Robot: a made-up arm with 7 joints. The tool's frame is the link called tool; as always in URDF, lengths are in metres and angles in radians. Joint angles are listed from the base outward. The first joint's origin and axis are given. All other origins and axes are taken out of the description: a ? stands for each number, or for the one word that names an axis. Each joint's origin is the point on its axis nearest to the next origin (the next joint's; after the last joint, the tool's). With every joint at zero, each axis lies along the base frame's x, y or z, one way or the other. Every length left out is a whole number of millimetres.
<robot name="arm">
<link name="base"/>
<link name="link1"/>
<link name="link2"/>
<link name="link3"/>
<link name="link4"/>
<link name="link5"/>
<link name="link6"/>
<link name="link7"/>
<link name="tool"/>
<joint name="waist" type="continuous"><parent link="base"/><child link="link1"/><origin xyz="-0.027 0.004 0.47" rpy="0 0 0"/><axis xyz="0 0 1"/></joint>
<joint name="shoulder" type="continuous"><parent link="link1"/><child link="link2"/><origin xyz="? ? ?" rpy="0 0 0"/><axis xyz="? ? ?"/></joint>
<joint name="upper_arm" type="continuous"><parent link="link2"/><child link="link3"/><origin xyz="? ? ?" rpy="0 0 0"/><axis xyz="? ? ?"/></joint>
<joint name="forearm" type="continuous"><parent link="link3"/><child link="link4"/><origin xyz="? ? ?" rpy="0 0 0"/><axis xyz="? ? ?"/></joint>
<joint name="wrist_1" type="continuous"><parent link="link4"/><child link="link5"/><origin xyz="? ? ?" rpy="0 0 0"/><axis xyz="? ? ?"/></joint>
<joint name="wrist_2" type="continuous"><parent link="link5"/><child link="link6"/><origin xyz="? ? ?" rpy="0 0 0"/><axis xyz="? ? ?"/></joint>
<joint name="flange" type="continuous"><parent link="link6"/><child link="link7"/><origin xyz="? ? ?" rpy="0 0 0"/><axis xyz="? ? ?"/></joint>
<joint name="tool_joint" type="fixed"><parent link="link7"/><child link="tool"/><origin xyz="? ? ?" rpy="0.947 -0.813 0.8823"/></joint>
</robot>
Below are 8 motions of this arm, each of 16 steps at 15 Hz.
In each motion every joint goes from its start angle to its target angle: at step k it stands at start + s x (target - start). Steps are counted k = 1, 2, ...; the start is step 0. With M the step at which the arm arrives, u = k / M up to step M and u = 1 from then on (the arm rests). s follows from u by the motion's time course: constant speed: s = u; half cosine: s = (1 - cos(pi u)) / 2; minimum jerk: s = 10 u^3 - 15 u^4 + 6 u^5.
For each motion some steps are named. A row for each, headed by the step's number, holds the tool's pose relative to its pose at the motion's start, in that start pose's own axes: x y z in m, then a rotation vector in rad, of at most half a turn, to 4 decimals.
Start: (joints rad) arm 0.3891 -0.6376 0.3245 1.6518 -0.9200 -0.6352 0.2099
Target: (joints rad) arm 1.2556 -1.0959 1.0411 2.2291 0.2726 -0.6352 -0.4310
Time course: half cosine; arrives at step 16
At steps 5, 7, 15, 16:
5: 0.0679 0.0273 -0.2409 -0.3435 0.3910 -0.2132
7: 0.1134 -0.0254 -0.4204 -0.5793 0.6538 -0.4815
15: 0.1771 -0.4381 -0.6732 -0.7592 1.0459 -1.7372
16: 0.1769 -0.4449 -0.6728 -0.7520 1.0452 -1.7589

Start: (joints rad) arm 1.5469 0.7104 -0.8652 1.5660 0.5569 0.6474 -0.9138
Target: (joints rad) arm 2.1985 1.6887 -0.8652 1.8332 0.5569 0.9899 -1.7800
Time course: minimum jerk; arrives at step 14
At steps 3, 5, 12, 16:
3: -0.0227 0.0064 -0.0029 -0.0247 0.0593 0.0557
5: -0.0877 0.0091 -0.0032 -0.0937 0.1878 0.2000
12: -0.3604 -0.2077 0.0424 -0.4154 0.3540 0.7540
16: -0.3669 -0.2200 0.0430 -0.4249 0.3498 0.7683

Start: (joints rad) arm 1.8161 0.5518 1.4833 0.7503 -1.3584 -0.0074 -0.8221
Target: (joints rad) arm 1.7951 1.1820 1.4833 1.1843 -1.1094 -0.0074 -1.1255
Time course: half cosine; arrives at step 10
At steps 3, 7, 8, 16:
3: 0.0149 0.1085 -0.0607 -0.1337 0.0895 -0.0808
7: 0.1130 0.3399 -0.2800 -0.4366 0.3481 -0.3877
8: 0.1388 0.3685 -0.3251 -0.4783 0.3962 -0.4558
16: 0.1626 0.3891 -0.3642 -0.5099 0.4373 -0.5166

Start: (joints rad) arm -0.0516 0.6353 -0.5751 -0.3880 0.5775 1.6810 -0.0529
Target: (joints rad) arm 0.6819 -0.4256 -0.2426 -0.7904 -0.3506 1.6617 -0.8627
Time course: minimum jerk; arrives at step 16
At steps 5, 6, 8, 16:
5: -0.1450 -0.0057 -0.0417 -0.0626 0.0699 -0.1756
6: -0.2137 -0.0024 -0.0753 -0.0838 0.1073 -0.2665
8: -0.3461 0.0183 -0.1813 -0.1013 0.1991 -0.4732
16: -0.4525 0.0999 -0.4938 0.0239 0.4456 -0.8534

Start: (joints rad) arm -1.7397 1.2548 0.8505 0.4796 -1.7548 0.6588 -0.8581
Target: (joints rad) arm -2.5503 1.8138 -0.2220 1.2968 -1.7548 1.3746 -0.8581
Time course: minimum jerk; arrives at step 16
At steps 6, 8, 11, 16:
6: 0.1020 0.2427 -0.0073 -0.4552 0.2262 -0.2438
8: 0.1793 0.3729 -0.0646 -0.7492 0.4311 -0.4194
11: 0.2313 0.4731 -0.1659 -1.0244 0.7179 -0.6358
16: 0.2236 0.5072 -0.2192 -1.1056 0.8556 -0.7346

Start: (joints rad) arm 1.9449 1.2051 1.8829 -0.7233 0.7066 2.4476 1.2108
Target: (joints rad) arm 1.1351 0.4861 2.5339 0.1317 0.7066 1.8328 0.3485
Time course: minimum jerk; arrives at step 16
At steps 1, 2, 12, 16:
1: 0.0014 0.0015 0.0012 -0.0046 0.0027 -0.0023
2: 0.0100 0.0107 0.0085 -0.0334 0.0196 -0.0165
12: 0.6889 0.3964 0.0561 -1.6121 0.6783 -0.7742
16: 0.7576 0.4011 0.0272 -1.7522 0.6870 -0.8472

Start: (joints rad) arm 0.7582 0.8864 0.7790 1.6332 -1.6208 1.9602 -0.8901
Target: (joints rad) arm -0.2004 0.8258 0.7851 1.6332 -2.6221 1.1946 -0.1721
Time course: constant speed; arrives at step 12
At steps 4, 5, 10, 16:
4: 0.2030 -0.0993 -0.0392 0.3454 0.4374 0.1067
5: 0.2514 -0.1162 -0.0634 0.4183 0.5472 0.1095
10: 0.4469 -0.1500 -0.2441 0.6328 1.0807 0.0169
16: 0.4975 -0.1420 -0.3315 0.6303 1.2742 -0.0458

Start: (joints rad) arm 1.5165 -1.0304 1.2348 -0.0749 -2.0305 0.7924 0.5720
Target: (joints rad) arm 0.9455 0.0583 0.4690 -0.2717 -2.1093 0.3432 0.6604
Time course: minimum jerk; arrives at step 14
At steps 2, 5, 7, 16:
2: -0.0008 0.0203 0.0209 -0.0328 -0.0225 0.0057
5: -0.0416 0.2349 0.1911 -0.3459 -0.2591 0.0608
7: -0.1516 0.5062 0.2953 -0.6915 -0.5689 0.1376
16: -0.4738 0.9842 0.1505 -1.2968 -1.2646 0.4141

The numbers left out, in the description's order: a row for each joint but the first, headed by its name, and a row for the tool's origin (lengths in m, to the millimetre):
shoulder: xyz -0.007 -0.023 0, axis 0 -1 0
upper_arm: xyz -0.011 0 0.559, axis 0 0 1
forearm: xyz 0.059 0.046 0, axis 0 1 0
wrist_1: xyz -0.007 0 0.371, axis 0 0 1
wrist_2: xyz 0.005 -0.069 0, axis 0 -1 0
flange: xyz 0.053 0 0.096, axis 1 0 0
tool: xyz 0 -0.018 0.016

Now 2 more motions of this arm.
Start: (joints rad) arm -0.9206 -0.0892 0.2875 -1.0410 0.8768 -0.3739 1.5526
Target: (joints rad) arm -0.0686 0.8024 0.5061 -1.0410 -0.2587 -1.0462 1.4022
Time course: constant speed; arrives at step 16
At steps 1, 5, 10, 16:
1: -0.0230 0.0191 -0.0367 0.0050 0.0242 0.0272
5: -0.1330 0.1372 -0.1472 0.0673 0.0730 0.1545
10: -0.2978 0.3444 -0.1753 0.2369 0.0230 0.3068
16: -0.5079 0.5845 -0.0285 0.5585 -0.1639 0.3874

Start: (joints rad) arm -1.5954 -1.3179 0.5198 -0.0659 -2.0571 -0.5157 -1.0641
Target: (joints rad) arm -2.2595 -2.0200 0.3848 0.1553 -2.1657 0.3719 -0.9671
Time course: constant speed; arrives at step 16
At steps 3, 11, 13, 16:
3: 0.1573 0.0076 0.0721 -0.0864 0.0059 -0.1606
11: 0.6264 -0.0943 0.1529 -0.3987 0.2227 -0.4281
13: 0.7421 -0.1400 0.1374 -0.4856 0.3124 -0.4436
16: 0.9041 -0.2143 0.0837 -0.6144 0.4627 -0.4203

